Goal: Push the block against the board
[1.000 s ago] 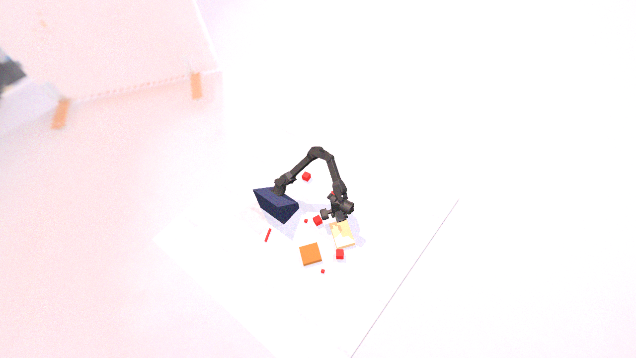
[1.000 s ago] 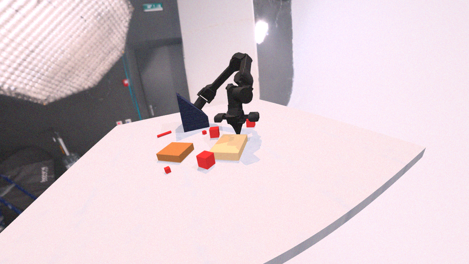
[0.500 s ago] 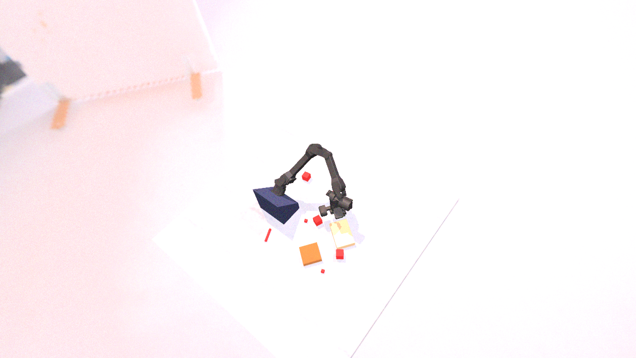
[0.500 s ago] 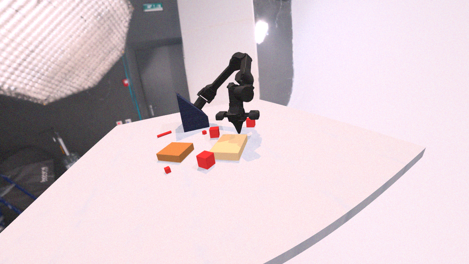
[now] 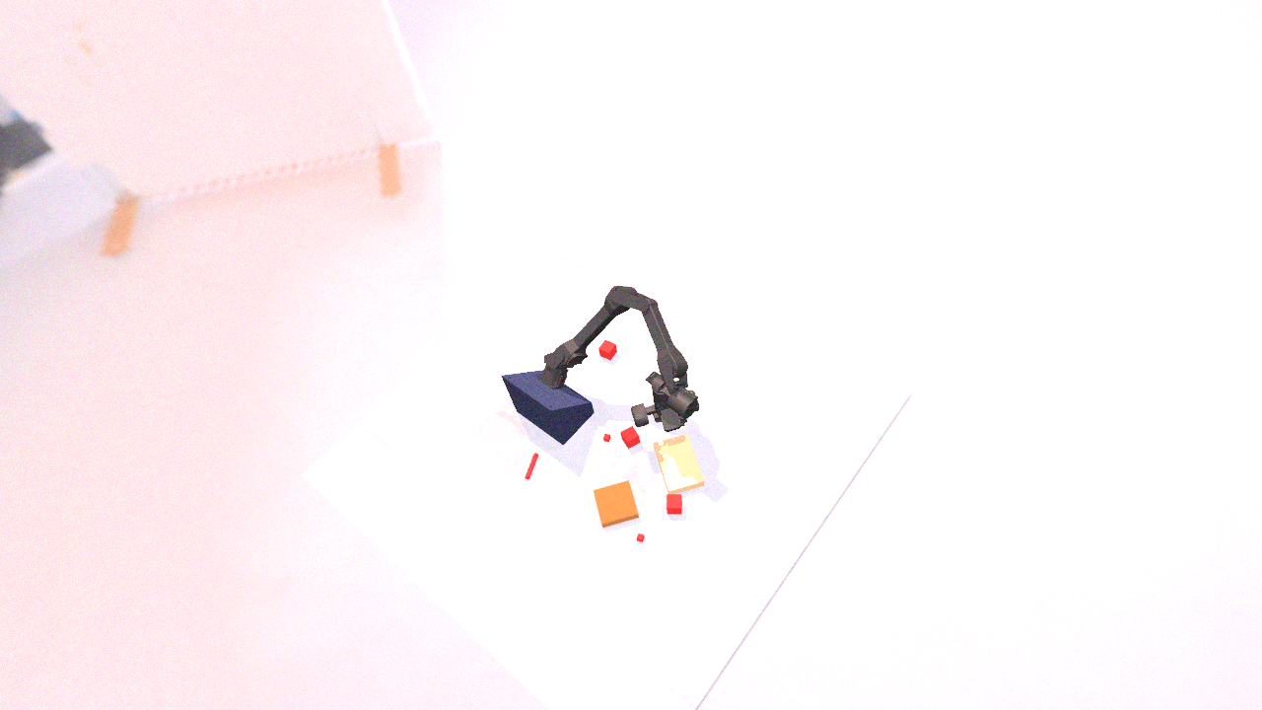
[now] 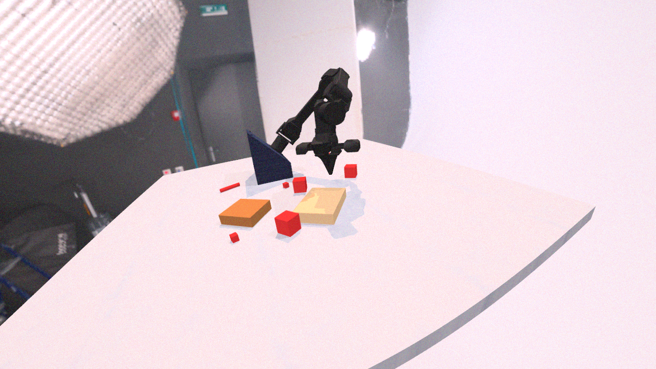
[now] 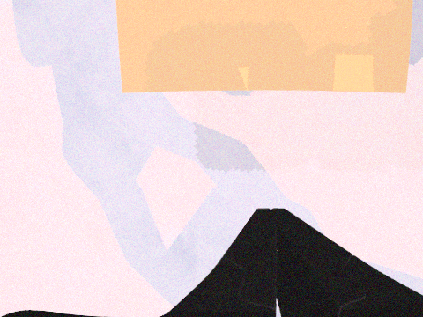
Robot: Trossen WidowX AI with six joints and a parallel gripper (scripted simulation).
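The orange square block lies 2 cm ahead of my gripper tip, 27 cm to the right of it and 4 cm below it. The rest, counted from my gripper tip: tan board (9 cm ahead, 7 cm to the right, 4 cm below); then red stick (25 cm behind, 32 cm to the right, 5 cm below).
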